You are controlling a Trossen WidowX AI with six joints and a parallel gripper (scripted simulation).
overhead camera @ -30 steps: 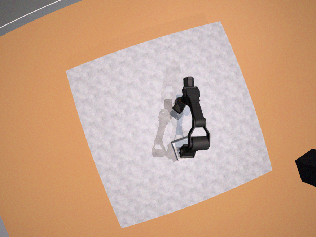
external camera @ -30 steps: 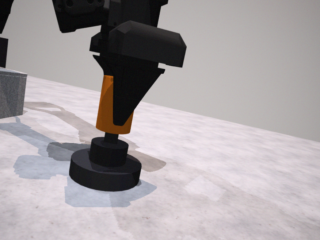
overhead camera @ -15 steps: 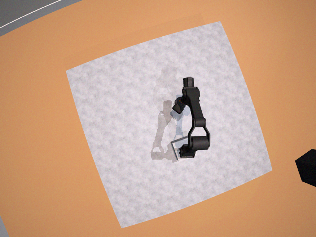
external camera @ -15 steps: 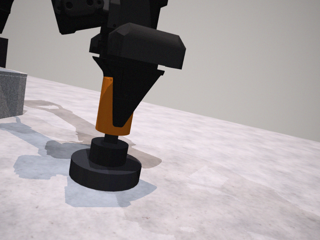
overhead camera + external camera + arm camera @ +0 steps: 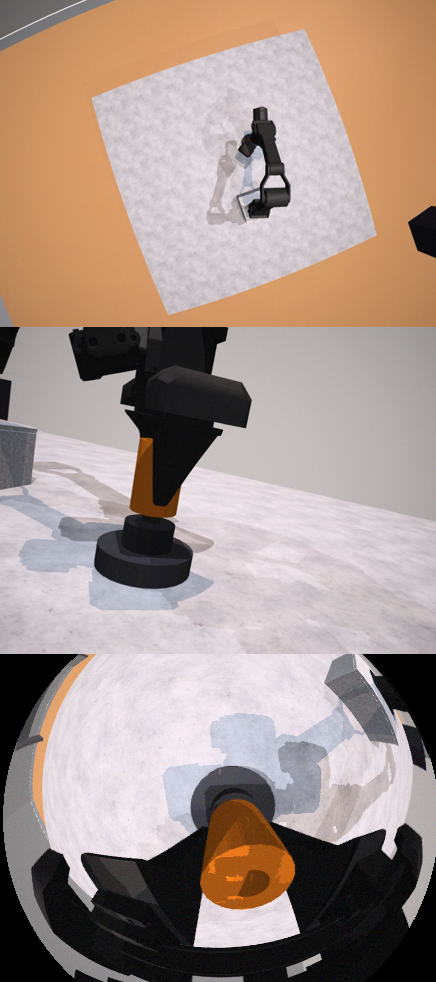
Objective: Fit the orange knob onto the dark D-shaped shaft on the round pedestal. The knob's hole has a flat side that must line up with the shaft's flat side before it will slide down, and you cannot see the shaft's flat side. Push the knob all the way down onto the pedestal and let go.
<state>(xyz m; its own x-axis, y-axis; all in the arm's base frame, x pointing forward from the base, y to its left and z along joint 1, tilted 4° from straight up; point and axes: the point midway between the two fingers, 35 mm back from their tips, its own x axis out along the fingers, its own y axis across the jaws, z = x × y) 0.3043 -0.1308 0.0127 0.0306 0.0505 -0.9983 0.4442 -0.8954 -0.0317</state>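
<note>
My gripper tip is 3 cm above the round pedestal. The rest, counted from my gripper tip: orange knob 2 cm above.
</note>
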